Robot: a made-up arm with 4 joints. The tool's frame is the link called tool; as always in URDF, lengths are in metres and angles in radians. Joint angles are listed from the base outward.
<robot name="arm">
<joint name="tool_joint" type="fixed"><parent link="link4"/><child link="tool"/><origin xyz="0.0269 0.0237 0.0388" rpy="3.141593 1.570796 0"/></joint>
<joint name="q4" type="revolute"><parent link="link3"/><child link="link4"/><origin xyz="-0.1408 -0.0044 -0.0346"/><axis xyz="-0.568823 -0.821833 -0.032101"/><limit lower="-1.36" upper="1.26"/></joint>
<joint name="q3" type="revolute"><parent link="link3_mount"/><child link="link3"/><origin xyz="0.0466 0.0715 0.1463"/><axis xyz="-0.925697 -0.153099 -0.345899"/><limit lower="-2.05" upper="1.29"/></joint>
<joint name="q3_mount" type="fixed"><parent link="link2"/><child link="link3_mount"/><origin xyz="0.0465 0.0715 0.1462"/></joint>
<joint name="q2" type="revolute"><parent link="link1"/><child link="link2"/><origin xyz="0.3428 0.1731 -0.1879"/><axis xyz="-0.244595 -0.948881 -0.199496"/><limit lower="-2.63" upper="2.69"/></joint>
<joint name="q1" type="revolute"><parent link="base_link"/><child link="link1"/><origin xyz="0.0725 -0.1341 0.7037"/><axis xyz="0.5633 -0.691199 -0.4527"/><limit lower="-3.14" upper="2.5"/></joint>
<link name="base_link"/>
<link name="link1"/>
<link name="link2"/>
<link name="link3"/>
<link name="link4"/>
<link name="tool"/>
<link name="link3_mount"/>
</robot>
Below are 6 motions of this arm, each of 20 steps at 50 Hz.
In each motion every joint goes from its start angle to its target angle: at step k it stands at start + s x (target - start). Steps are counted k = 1, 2, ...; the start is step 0. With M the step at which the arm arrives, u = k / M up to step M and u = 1 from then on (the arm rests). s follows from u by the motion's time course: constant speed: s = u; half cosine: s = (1 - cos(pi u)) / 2; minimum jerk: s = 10 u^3 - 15 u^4 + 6 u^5.
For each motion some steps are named. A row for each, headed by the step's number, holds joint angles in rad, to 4 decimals.
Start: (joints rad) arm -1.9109 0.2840 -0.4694 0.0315
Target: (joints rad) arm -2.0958 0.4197 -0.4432 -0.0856
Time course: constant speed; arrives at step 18
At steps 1, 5, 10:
1: -1.9212 0.2915 -0.4679 0.0250
5: -1.9623 0.3217 -0.4621 -0.0010
10: -2.0136 0.3594 -0.4548 -0.0336

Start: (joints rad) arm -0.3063 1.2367 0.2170 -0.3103
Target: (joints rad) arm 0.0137 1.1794 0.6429 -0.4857
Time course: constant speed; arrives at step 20
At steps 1, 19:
1: -0.2903 1.2338 0.2383 -0.3191
19: -0.0023 1.1823 0.6216 -0.4769

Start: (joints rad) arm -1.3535 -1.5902 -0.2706 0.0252
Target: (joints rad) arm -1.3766 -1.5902 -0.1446 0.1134
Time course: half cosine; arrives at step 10
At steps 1, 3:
1: -1.3541 -1.5902 -0.2675 0.0274
3: -1.3583 -1.5902 -0.2446 0.0434

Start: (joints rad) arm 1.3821 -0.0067 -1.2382 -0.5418
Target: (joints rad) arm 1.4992 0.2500 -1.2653 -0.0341
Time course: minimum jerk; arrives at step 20
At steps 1, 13, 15, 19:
1: 1.3822 -0.0064 -1.2382 -0.5412
13: 1.4717 0.1896 -1.2589 -0.1535
15: 1.4871 0.2234 -1.2625 -0.0867
19: 1.4991 0.2497 -1.2653 -0.0347

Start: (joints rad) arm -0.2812 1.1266 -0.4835 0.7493
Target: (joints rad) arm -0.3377 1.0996 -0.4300 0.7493
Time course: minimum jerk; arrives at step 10
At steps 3, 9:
3: -0.2904 1.1222 -0.4748 0.7493
9: -0.3372 1.0998 -0.4305 0.7493

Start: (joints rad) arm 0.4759 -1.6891 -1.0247 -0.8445
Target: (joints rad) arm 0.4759 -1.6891 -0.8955 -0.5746
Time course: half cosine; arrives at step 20
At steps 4, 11, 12, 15, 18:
4: 0.4759 -1.6891 -1.0124 -0.8187
11: 0.4759 -1.6891 -0.9500 -0.6884
12: 0.4759 -1.6891 -0.9401 -0.6678
15: 0.4759 -1.6891 -0.9144 -0.6141
18: 0.4759 -1.6891 -0.8987 -0.5812

